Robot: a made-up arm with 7 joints. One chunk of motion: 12 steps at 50 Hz.
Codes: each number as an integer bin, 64 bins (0 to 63) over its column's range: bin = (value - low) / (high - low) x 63, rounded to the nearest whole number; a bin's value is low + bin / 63 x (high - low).
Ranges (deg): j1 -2.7..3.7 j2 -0.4..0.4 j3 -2..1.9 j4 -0.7..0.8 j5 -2.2..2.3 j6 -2.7..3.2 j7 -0.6..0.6
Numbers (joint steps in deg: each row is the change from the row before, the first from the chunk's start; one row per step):
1: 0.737 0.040 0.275 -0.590 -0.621 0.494 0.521
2: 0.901 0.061 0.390 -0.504 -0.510 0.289 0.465
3: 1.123 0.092 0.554 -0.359 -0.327 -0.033 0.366
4: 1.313 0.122 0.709 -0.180 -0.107 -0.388 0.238
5: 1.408 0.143 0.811 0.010 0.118 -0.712 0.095
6: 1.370 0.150 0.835 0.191 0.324 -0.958 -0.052
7: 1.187 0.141 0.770 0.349 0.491 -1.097 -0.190
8: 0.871 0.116 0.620 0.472 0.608 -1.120 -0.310
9: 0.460 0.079 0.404 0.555 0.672 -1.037 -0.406
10: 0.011 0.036 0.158 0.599 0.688 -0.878 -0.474
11: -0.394 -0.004 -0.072 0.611 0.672 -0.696 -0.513
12: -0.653 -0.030 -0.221 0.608 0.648 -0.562 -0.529
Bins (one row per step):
1: 34 35 37 5 22 34 59
2: 35 36 39 8 24 32 56
3: 38 39 41 14 26 28 51
4: 40 41 44 22 29 25 44
5: 40 43 45 30 32 21 36
6: 40 43 46 37 35 19 29
7: 38 43 45 44 38 17 22
8: 35 41 42 49 39 17 15
9: 31 38 39 53 40 18 10
10: 27 34 35 55 40 19 7
11: 23 31 31 55 40 21 5
12: 20 29 29 55 40 23 4

